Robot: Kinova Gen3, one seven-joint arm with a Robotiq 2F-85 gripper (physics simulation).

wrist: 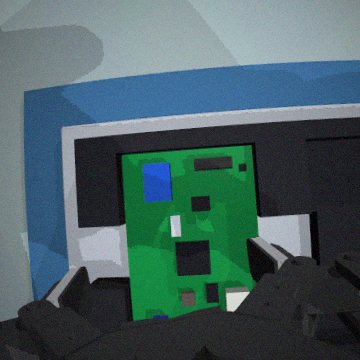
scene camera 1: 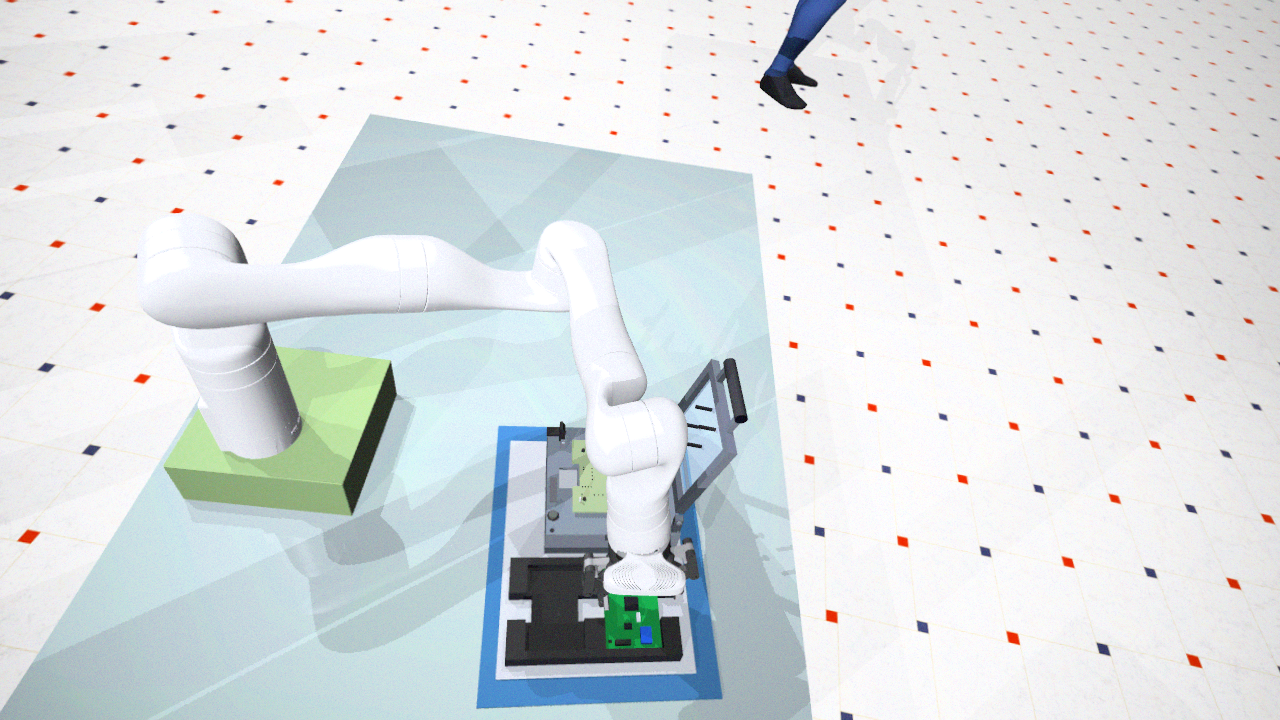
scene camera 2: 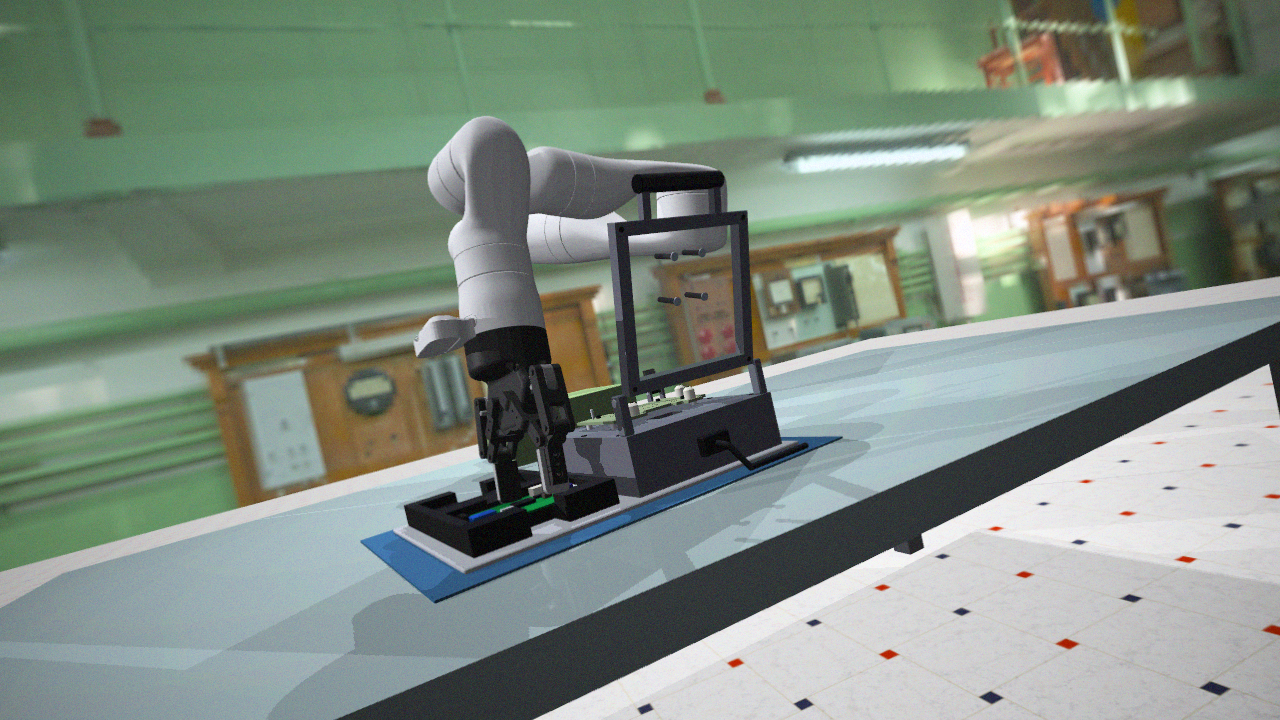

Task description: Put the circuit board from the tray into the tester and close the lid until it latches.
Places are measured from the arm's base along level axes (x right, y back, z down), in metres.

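Pixels of known places: gripper, between the fingertips: (wrist: 169, 269) (scene camera 1: 640, 598) (scene camera 2: 532, 497); arm's base, origin of its link: (scene camera 1: 264, 430).
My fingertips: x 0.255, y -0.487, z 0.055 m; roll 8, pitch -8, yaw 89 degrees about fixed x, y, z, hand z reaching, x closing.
Note:
Ahead of a thing's pixels: the offset from my fingertips to its top centre. "pt": to the spot under its first point. Level surfaces: height alone.
The green circuit board @[dx +0.008, dy +0.013, dz -0.003 m] (scene camera 1: 633, 619) (scene camera 2: 539, 504) (wrist: 150, 225) lies flat in the right pocket of the black tray @[pt dx +0.063, dy +0.118, dz -0.002 m] (scene camera 1: 554, 656) (wrist: 285, 170); the left pocket holds no board. My gripper (scene camera 2: 531, 490) (wrist: 169, 269) is wide open, pointing down, with one finger on each side of the board at tray height. Nothing is held. In scene camera 1 my arm hides the fingertips. The grey tester (scene camera 1: 572, 537) (scene camera 2: 707, 447) stands behind the tray with a pale green bed @[dx -0.170, dy +0.033, dz -0.056 m] (scene camera 1: 590, 501). Its framed lid (scene camera 1: 707, 480) (scene camera 2: 621, 304) stands upright, with a black handle @[dx -0.154, dy -0.107, dz -0.250 m] (scene camera 1: 735, 390) (scene camera 2: 677, 181) on top.
The tray and tester stand on a white sheet over a blue mat @[dz +0.024 m] (scene camera 1: 487, 626) (scene camera 2: 411, 573). The raised lid is to the right of my arm in scene camera 1. A black knob @[dx -0.228, dy +0.099, dz -0.082 m] (scene camera 1: 562, 431) sits at the tester's far left corner. The green pedestal (scene camera 1: 340, 385) carries my arm's base.

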